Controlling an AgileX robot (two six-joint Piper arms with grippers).
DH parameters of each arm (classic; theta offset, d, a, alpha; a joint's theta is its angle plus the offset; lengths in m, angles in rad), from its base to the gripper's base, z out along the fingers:
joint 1: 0 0.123 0 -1.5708
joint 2: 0.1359 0 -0.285 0
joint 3: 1.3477 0 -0.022 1.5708
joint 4: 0 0.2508 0 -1.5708
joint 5: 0 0 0.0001 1.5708
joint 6: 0 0.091 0 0
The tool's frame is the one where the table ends.
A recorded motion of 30 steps. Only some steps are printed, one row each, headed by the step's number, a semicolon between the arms.
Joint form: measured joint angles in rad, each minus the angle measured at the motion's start. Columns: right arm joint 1, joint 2, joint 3, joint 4, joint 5, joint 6; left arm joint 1, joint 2, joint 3, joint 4, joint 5, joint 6.
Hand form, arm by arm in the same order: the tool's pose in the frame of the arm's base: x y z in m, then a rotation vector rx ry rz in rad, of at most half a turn. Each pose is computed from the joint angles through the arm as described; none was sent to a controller.
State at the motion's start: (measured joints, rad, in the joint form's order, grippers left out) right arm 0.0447 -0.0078 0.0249 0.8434 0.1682 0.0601; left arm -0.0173 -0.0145 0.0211 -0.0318 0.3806 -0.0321
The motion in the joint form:
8: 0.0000 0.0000 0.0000 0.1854 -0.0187 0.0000; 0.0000 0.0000 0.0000 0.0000 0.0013 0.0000
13: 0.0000 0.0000 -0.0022 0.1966 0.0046 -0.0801; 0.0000 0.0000 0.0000 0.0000 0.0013 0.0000
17: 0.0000 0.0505 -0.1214 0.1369 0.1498 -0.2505; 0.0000 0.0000 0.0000 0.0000 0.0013 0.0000
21: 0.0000 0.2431 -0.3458 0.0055 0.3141 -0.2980; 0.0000 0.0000 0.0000 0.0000 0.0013 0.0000
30: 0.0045 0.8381 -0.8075 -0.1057 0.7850 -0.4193; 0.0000 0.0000 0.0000 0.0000 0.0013 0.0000
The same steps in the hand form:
8: 0.0556 0.0142 0.1982 0.7338 1.4957 0.9726; 0.0522 -0.0020 0.1726 -0.0333 1.8721 -0.0655
13: 0.0552 0.0161 0.1980 0.6665 1.5287 0.9333; 0.0522 -0.0020 0.1726 -0.0333 1.8721 -0.0655
17: 0.0514 0.0260 0.2271 0.3890 1.6292 0.8311; 0.0522 -0.0020 0.1726 -0.0333 1.8721 -0.0655
21: 0.0604 0.0345 0.2775 0.1797 1.7701 0.7412; 0.0522 -0.0020 0.1726 -0.0333 1.8721 -0.0655
30: 0.1398 0.0569 0.3365 -0.2030 2.2925 0.7638; 0.0522 -0.0020 0.1726 -0.0333 1.8721 -0.0655

